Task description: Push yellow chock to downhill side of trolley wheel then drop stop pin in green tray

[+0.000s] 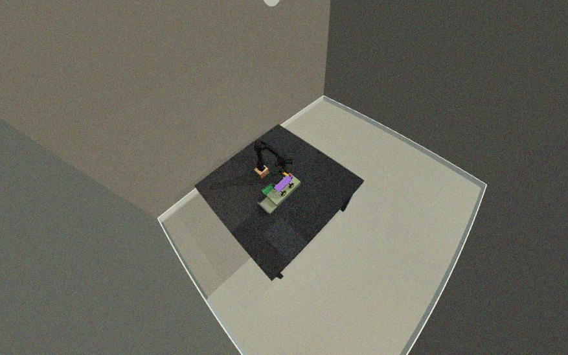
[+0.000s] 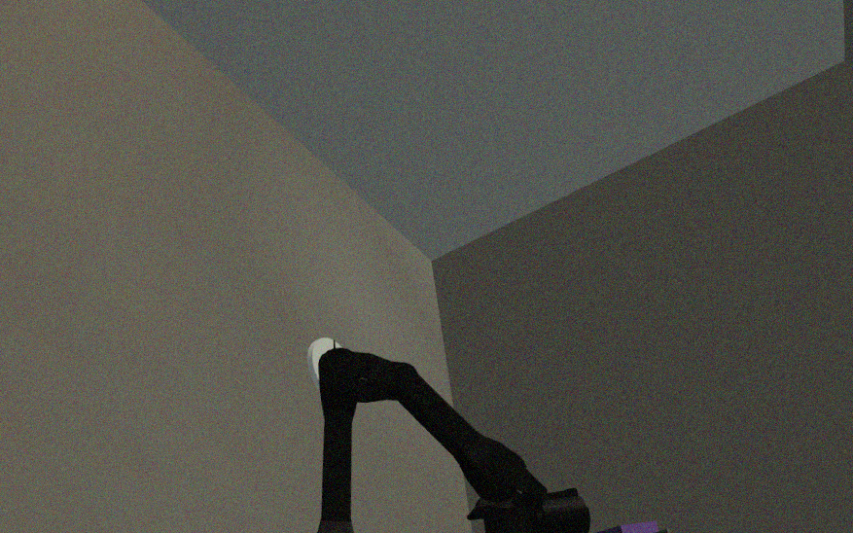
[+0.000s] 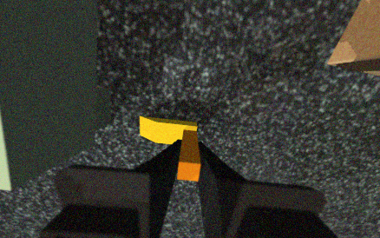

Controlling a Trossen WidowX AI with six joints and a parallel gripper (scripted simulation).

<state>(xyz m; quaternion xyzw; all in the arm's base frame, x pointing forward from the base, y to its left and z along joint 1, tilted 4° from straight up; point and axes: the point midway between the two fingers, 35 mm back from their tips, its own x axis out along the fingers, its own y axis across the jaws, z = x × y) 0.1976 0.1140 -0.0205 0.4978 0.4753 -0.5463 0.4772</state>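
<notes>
My gripper tip is 170 mm to the left of the purple trolley, 130 mm short of it and 80 mm below it. Round my gripper tip: green tray 260 mm to the right, 40 mm below, 10 mm behind; then red-headed stop pin 130 mm ahead, 100 mm above, 50 mm to the right; then yellow chock 20 mm ahead, 10 mm below.
</notes>
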